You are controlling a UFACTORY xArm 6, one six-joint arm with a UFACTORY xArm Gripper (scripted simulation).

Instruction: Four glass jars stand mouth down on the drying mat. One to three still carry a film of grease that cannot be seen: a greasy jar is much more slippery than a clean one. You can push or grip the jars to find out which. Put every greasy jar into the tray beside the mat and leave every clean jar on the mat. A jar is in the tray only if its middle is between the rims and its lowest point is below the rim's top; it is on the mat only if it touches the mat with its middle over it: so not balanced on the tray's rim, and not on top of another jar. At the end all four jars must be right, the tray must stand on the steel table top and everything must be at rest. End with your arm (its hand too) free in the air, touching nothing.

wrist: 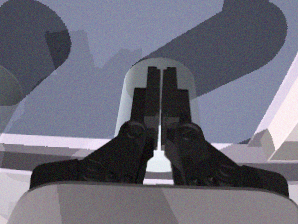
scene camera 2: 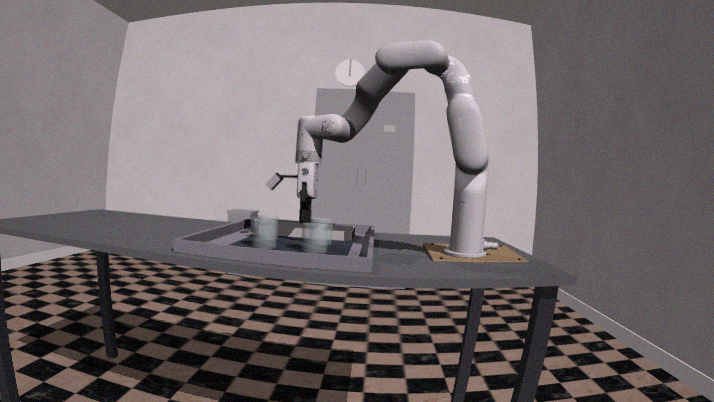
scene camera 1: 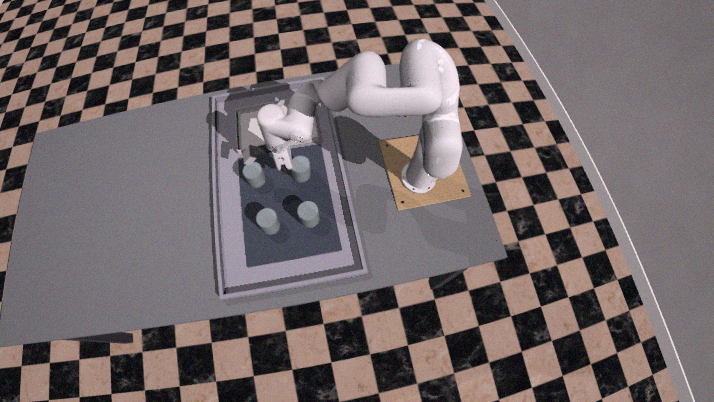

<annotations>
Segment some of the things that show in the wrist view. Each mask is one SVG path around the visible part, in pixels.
My gripper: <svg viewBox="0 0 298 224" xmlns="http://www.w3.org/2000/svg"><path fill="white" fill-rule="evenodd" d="M6 223L298 224L298 205L289 198L288 183L281 174L246 165L238 166L233 160L205 140L202 129L192 122L188 89L178 89L176 67L163 69L160 151L164 151L165 158L170 161L174 185L143 184L147 161L154 157L154 150L158 151L160 121L160 69L148 66L146 88L134 88L130 120L122 124L118 135L86 156L83 160L64 160L44 163L35 167L31 174L29 190L17 201Z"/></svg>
A glass jar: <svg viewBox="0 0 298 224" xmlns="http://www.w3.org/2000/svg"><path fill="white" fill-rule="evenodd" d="M149 58L136 63L125 76L114 137L118 135L122 124L130 120L134 88L146 88L148 66L161 69L158 151L154 151L154 157L148 161L146 171L171 172L170 161L165 158L164 151L160 151L163 69L176 67L178 89L188 89L192 122L201 128L195 79L192 72L184 64L176 60L162 57Z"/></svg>
</annotations>
